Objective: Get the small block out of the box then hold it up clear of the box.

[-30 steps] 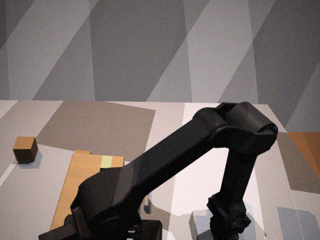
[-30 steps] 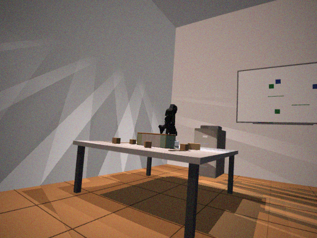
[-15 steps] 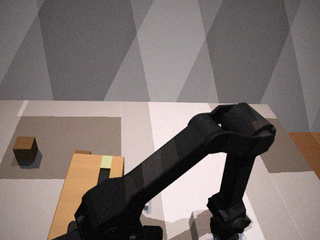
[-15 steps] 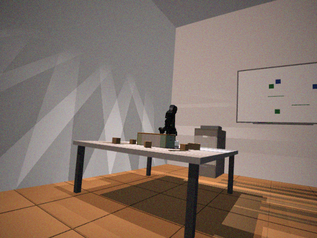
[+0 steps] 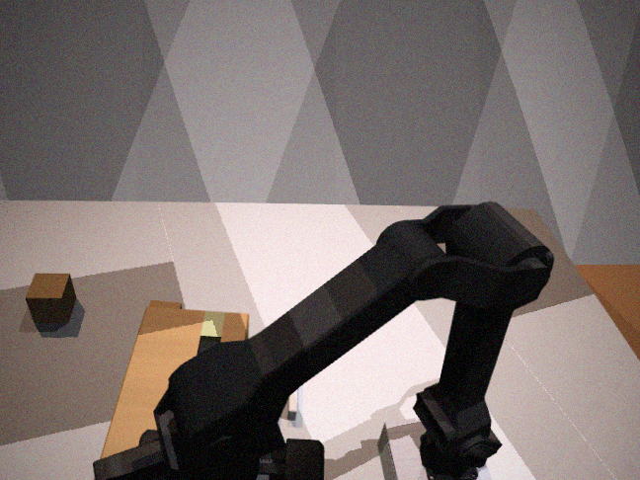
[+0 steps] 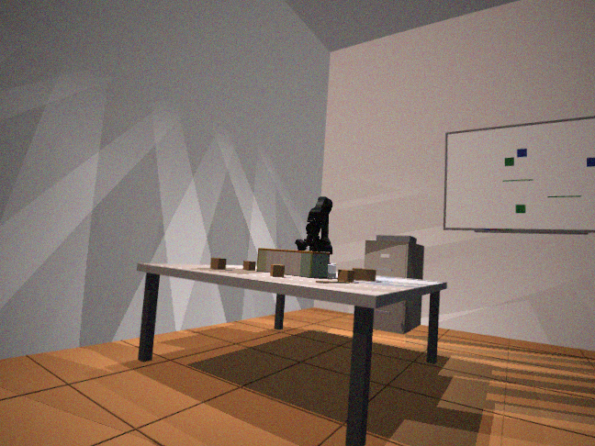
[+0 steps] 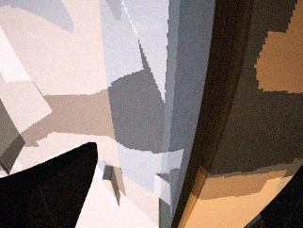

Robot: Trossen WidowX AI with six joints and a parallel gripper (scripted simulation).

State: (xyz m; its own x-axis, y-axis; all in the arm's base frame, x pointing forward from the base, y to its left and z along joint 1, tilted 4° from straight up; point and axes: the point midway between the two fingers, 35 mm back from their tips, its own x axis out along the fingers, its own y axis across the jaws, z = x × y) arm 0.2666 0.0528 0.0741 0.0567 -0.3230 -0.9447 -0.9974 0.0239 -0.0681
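My gripper tip is now 5 cm short of the tan block and 3 cm to the left of it. Also, from my gripper tip: box: 3 cm ahead, 3 cm to the right, 3 cm below; brown cube: 33 cm ahead, 32 cm to the right, 6 cm below.
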